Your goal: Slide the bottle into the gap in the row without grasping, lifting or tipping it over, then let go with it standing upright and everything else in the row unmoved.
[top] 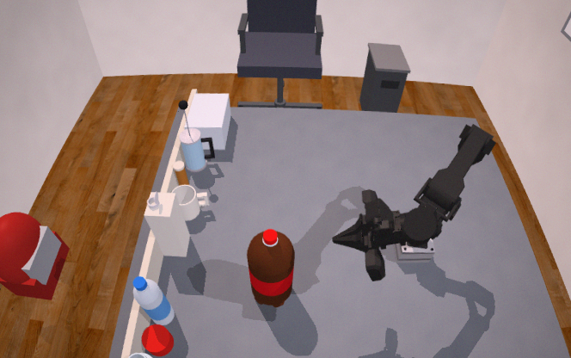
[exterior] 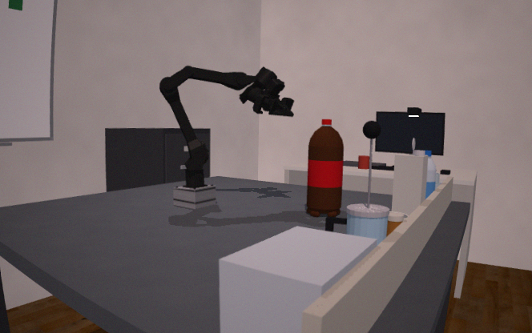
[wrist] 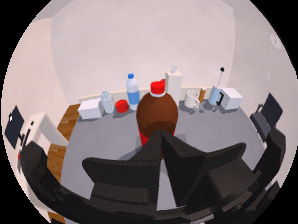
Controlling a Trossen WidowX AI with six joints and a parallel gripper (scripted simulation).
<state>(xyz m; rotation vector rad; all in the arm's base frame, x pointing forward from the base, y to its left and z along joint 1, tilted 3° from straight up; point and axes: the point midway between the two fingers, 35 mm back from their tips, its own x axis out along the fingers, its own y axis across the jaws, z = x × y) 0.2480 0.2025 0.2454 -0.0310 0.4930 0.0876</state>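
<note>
Right now my hand is 180 mm above the brown cola bottle and 160 mm short of it. Also, from my hand: red cup: 420 mm ahead, 300 mm below, 220 mm to the left; low beige rail: 520 mm ahead, 280 mm below, 80 mm to the right; water bottle: 440 mm ahead, 220 mm below, 140 mm to the left.
</note>
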